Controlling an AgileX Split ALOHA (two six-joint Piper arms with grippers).
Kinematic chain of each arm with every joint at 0, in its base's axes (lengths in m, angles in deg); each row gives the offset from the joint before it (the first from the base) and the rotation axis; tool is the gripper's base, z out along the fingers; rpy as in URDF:
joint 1: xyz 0 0 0.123 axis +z
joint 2: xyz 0 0 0 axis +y
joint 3: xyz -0.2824 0 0.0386 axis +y
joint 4: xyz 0.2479 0 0.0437 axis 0.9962 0 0.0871
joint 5: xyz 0 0 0 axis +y
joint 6: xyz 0.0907 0 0.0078 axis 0.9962 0 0.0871
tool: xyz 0 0 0 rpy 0 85 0
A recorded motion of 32 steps. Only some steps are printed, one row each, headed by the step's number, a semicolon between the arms.
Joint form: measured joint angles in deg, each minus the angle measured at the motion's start. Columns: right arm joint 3, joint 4, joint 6, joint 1, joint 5, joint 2; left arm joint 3, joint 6, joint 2, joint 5, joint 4, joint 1.
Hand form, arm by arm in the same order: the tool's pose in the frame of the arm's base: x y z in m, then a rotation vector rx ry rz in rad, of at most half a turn. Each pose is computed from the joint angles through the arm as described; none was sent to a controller.
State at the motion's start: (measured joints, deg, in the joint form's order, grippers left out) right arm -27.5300 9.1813 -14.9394 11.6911 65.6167 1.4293; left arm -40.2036 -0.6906 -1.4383 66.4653 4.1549 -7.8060
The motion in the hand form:
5: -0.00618 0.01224 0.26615 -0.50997 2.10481 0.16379; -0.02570 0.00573 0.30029 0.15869 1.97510 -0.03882
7: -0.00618 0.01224 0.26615 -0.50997 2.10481 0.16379; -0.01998 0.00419 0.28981 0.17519 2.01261 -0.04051
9: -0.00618 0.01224 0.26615 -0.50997 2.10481 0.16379; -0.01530 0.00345 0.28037 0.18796 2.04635 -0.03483
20: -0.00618 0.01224 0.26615 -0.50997 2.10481 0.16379; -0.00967 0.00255 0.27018 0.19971 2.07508 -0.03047
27: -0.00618 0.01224 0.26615 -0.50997 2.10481 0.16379; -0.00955 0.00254 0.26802 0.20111 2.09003 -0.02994
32: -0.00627 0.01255 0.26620 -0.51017 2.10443 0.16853; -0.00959 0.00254 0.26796 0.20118 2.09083 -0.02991
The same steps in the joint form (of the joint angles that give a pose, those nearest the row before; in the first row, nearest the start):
5: 0.00 0.00 0.00 0.00 0.00 0.00; 5.26 2.33 0.00 -1.55 -2.64 0.00
7: 0.00 0.00 0.00 0.00 0.00 0.00; 7.61 2.97 0.00 -1.69 -3.16 0.00
9: 0.00 0.00 0.00 0.00 0.00 0.00; 9.67 3.49 0.00 -1.75 -3.22 0.00
20: 0.00 0.00 0.00 0.00 0.00 0.00; 12.04 3.95 0.06 -2.48 -3.31 0.00
27: 0.00 0.00 0.00 0.00 0.00 0.00; 12.33 3.95 0.06 -1.91 -3.31 0.00
32: 0.00 0.23 0.00 0.00 0.00 0.00; 12.33 3.95 0.06 -1.86 -3.31 0.00

